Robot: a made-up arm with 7 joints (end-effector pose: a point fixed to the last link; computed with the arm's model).
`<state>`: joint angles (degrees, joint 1 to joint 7).
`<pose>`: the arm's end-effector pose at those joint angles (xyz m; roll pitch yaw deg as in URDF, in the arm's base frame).
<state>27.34 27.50 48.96 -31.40 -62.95 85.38 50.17</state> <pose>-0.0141 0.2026 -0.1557 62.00 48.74 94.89</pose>
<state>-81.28 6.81 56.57 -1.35 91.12 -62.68 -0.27</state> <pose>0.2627 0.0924 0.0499 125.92 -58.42 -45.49</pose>
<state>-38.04 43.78 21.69 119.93 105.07 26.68 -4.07</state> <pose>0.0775 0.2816 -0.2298 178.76 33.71 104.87</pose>
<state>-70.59 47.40 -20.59 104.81 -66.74 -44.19 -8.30</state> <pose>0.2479 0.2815 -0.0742 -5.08 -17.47 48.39</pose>
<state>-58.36 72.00 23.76 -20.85 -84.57 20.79 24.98</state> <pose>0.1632 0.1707 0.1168 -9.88 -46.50 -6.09</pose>
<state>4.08 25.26 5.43 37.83 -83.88 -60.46 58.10</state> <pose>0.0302 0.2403 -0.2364 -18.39 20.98 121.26</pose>
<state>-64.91 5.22 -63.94 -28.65 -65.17 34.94 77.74</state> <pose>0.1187 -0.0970 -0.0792 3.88 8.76 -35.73</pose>
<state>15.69 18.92 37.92 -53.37 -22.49 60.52 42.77</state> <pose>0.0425 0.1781 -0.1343 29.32 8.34 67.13</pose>
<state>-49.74 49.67 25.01 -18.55 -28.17 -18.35 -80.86</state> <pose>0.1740 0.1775 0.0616 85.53 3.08 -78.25</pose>
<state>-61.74 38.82 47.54 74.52 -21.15 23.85 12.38</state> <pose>0.2717 0.2386 -0.1419 -30.27 41.72 36.05</pose>
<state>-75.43 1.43 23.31 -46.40 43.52 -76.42 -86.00</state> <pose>0.1279 0.0202 0.0241 169.55 -18.84 -53.92</pose>
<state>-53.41 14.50 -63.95 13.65 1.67 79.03 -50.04</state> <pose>0.2220 0.0061 -0.2021 -89.08 81.98 -162.44</pose>
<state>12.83 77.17 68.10 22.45 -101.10 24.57 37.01</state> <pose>0.0849 0.3384 0.0406 -34.77 9.21 58.34</pose>
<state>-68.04 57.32 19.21 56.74 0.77 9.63 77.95</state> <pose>0.2632 0.2934 0.0023 -4.01 -19.22 120.33</pose>
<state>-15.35 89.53 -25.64 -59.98 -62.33 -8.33 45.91</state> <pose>0.0976 0.1110 -0.0310 5.70 -1.38 -21.72</pose>
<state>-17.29 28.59 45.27 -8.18 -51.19 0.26 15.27</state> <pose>0.1429 0.2450 -0.0926 -36.71 -20.22 48.31</pose>
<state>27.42 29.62 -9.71 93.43 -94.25 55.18 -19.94</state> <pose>-0.2189 0.1728 -0.2133 120.45 57.55 -130.57</pose>
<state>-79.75 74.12 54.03 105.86 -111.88 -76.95 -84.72</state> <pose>0.1458 0.3185 -0.0477 -85.04 -35.80 128.88</pose>
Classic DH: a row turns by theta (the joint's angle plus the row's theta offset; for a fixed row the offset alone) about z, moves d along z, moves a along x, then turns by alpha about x. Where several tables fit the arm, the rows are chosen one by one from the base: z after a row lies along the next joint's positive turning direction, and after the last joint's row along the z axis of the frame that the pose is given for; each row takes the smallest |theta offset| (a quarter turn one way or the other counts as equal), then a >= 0, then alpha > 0; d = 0 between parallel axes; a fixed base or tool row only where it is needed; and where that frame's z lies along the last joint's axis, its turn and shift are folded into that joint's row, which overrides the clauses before.
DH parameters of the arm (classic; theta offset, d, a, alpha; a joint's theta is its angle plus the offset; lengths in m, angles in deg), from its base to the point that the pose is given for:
base (fixed): -4.07 0 0 -74.51
joint 1: -75.12 0.0585 -0.0211 -90
joint 2: 74 0.0003 -0.007 90
joint 3: 90 -0.1881 0.0147 -90
joint 4: 90 0.001 0.0069 90
joint 5: 0 0.0956 -0.0004 -90
joint 6: -90 0 0.0589 90
joint 7: 0 -0.0004 0 0

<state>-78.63 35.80 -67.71 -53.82 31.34 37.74 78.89</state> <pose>0.1605 -0.0176 -0.0063 -119.76 -77.63 130.90</pose>
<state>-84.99 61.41 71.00 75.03 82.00 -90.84 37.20</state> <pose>0.2283 0.2517 0.0704 -168.72 -81.07 -136.50</pose>
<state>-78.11 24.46 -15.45 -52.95 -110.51 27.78 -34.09</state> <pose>0.1272 0.0050 0.0440 19.74 -13.28 -162.76</pose>
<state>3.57 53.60 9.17 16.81 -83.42 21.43 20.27</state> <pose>0.1037 0.2652 -0.1776 -12.46 46.08 35.59</pose>
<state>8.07 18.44 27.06 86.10 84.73 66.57 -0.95</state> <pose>-0.1256 0.2153 -0.2480 -174.61 -3.70 121.93</pose>
